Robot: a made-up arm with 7 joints.
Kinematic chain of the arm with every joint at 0, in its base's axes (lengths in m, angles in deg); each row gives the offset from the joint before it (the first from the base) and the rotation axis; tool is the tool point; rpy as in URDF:
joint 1: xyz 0 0 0.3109 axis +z
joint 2: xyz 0 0 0 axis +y
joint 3: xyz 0 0 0.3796 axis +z
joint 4: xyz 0.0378 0 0 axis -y
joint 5: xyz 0.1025 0 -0.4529 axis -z
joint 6: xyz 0 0 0 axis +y
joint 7: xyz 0.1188 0 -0.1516 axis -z
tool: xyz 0 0 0 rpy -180 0 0
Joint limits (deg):
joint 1: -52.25..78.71
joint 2: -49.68..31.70
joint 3: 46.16..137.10
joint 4: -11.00..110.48
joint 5: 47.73..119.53
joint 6: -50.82..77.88
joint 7: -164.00..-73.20
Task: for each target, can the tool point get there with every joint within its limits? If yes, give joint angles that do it. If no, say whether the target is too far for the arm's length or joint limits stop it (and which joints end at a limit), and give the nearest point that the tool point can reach.
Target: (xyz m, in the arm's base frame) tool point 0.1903 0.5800 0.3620
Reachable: yes | joints -14.15 18.52 86.49 51.54 108.15 42.15 -134.34
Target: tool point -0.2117 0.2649 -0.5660
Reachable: no: joint limits stop it (at a limit: joint 2, joint 3) | nearest point -0.2000 0.2502 -0.0537 | short by 0.513 m
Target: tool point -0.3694 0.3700 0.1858
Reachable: yes | joints 23.33 -22.66 111.93 40.67 91.16 46.48 -141.62
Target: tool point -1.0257 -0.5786 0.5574
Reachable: no: too far | nearest point -0.8022 -0.4525 0.5060 | short by 0.262 m
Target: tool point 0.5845 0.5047 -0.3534
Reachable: no: joint limits stop it (at a limit: joint 2, joint 3) | nearest point 0.3947 0.3408 0.0857 | short by 0.506 m
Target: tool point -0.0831 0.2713 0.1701
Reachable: yes | joints 5.65 17.55 128.08 9.93 93.14 -19.83 -101.42
